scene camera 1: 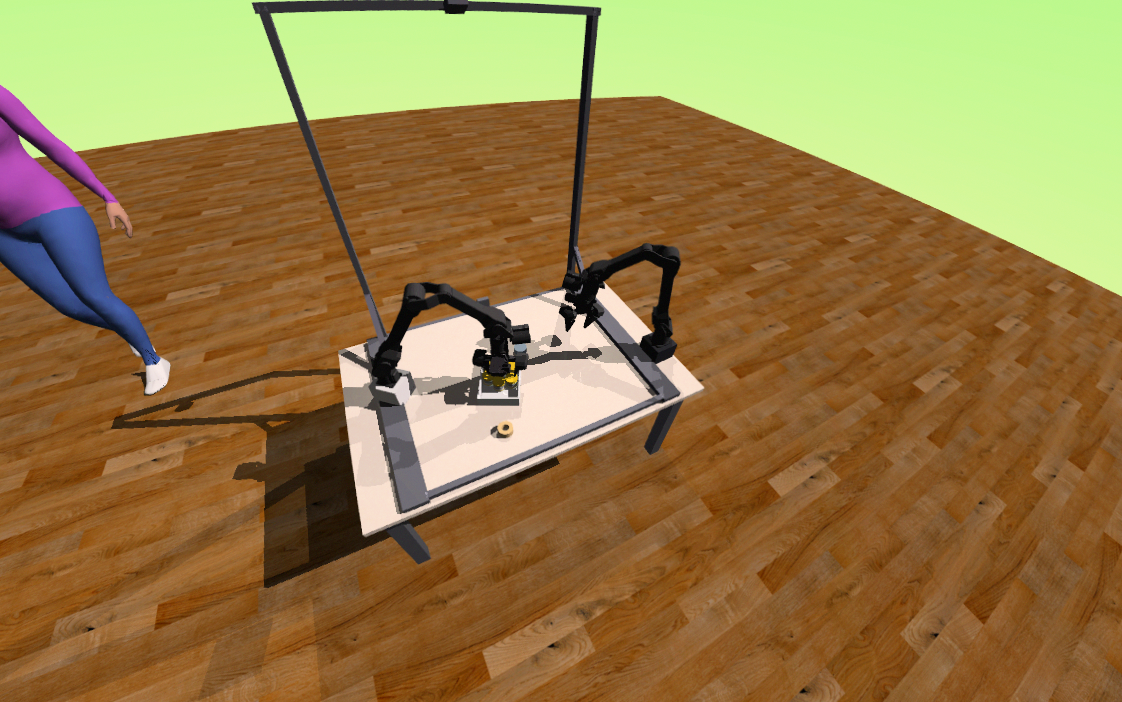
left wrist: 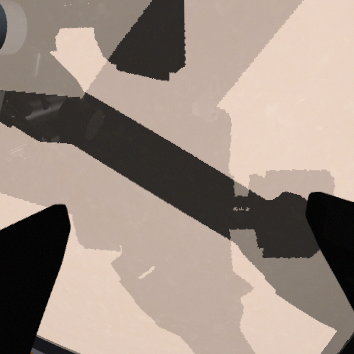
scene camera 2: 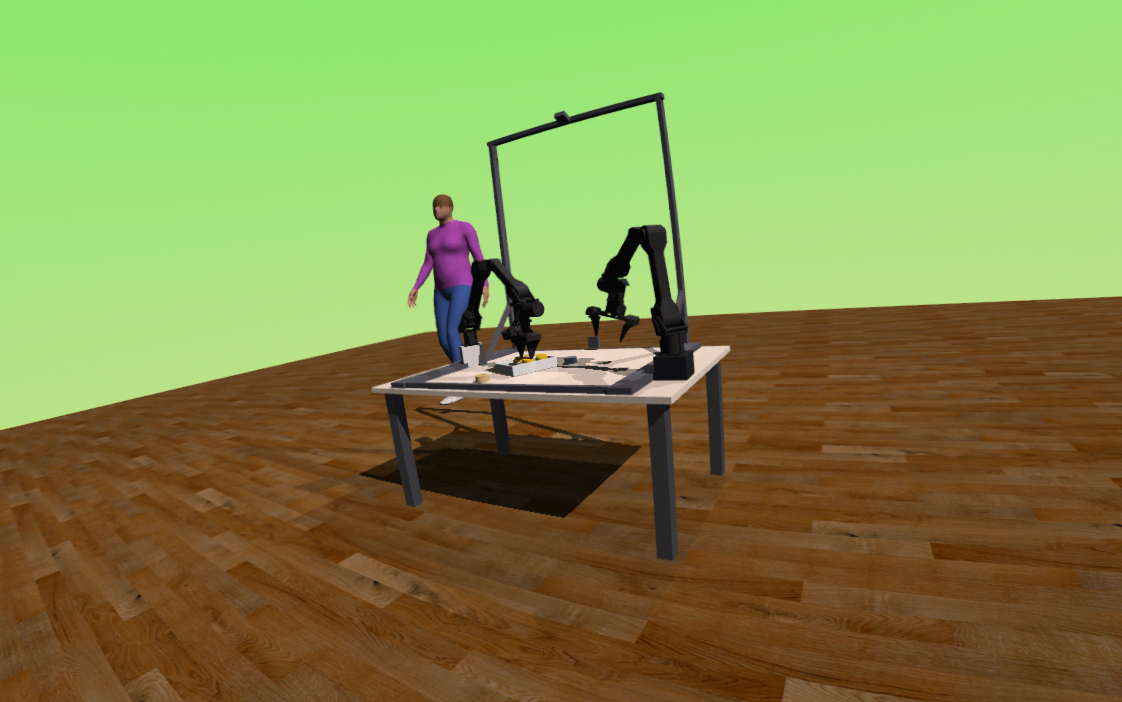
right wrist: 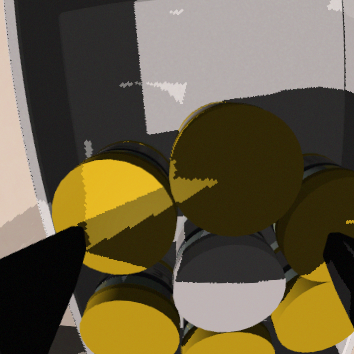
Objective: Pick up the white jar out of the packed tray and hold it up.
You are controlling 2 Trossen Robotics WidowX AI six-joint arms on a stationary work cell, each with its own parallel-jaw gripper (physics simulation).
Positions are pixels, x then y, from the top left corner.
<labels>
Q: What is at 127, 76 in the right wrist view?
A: A light grey tray.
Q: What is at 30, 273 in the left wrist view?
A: My left gripper.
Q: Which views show my right gripper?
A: Scene camera 1, scene camera 2 and the right wrist view only.
</labels>
